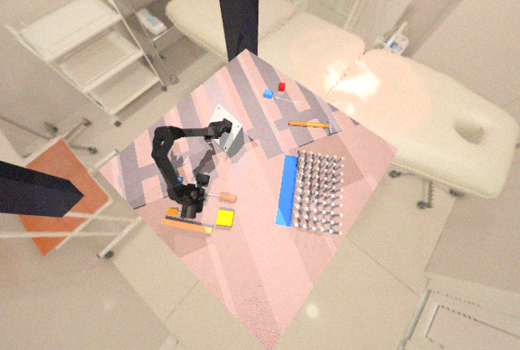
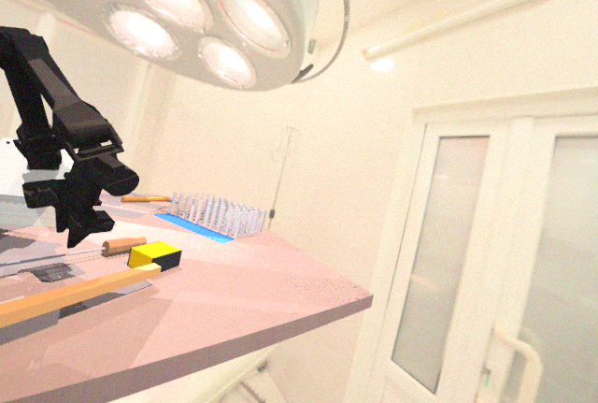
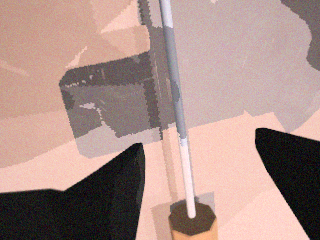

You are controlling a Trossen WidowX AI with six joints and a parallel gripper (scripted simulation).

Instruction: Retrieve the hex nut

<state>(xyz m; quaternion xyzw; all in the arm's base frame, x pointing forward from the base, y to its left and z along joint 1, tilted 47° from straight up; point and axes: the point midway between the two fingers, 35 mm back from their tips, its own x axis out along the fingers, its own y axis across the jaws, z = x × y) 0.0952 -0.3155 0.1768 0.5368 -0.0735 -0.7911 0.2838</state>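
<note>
The hook tool is 2 cm ahead of my gripper tip, 1 cm to the left of it and 4 cm below it. The rest, counted from my gripper tip: grey fork-like tool (1 cm ahead, 80 cm to the left, 5 cm below); then blue taped strip (35 cm ahead, 30 cm to the left, 5 cm below); then yellow block (17 cm ahead, 4 cm to the right, 3 cm below).
</note>
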